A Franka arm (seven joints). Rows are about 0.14 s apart.
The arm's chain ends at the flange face. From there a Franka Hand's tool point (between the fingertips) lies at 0.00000 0.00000 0.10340 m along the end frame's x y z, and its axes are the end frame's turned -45 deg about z.
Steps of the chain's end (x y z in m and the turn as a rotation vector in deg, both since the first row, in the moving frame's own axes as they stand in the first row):
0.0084, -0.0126, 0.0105, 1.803, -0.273, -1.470
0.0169, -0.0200, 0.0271, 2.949, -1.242, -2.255
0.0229, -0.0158, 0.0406, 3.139, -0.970, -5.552
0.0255, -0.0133, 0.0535, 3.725, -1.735, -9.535
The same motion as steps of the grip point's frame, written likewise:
0.0168, -0.0056, 0.0104, 1.468, 1.082, -1.470
0.0282, -0.0076, 0.0269, 2.963, 1.207, -2.255
0.0299, -0.0003, 0.0404, 2.906, 1.534, -5.552
0.0294, 0.0015, 0.0532, 3.861, 1.407, -9.535

